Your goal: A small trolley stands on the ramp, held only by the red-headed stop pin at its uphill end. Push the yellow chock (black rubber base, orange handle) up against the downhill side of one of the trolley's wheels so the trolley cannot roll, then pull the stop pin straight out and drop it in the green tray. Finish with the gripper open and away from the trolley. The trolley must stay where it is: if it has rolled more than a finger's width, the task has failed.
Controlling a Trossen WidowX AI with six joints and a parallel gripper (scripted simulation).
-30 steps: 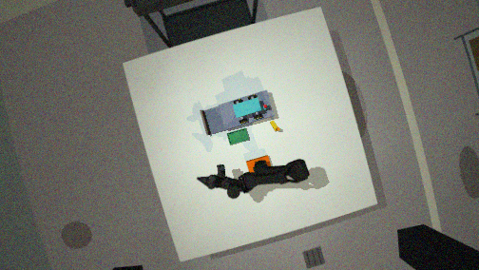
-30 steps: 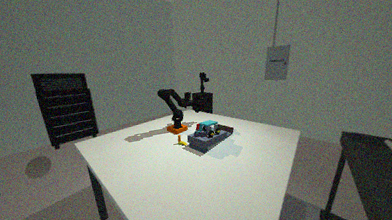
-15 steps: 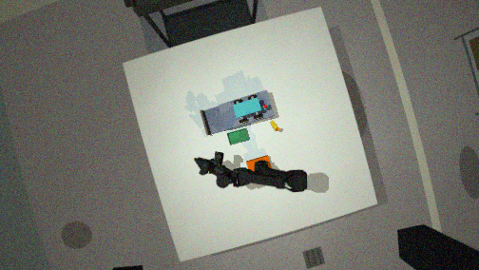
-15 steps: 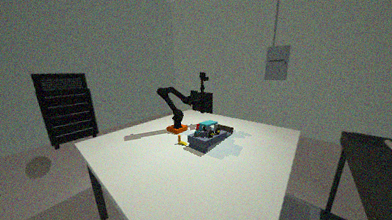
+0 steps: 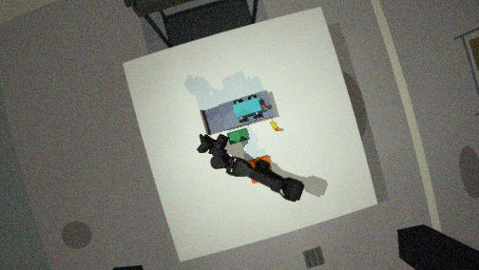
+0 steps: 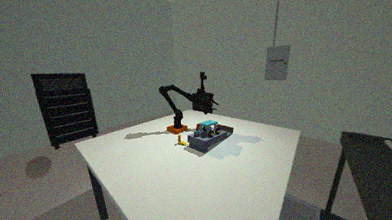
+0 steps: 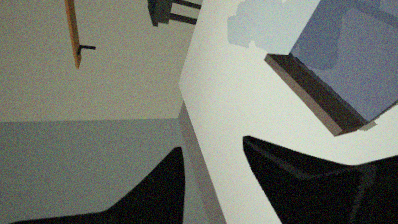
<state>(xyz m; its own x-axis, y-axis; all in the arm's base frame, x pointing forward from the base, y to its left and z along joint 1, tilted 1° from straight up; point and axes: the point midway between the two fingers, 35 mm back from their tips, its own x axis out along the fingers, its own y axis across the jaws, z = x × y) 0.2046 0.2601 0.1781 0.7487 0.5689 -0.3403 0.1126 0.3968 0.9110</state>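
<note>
My gripper tip is 100 mm short of the red-headed stop pin, 340 mm to the left of it and 80 mm above it. From my gripper tip the other things lie so: green tray 30 mm behind, 170 mm to the right, 210 mm below; then brown ramp lip 70 mm ahead, 10 mm to the left, 180 mm below; then teal trolley 110 mm ahead, 250 mm to the right, 100 mm below.
</note>
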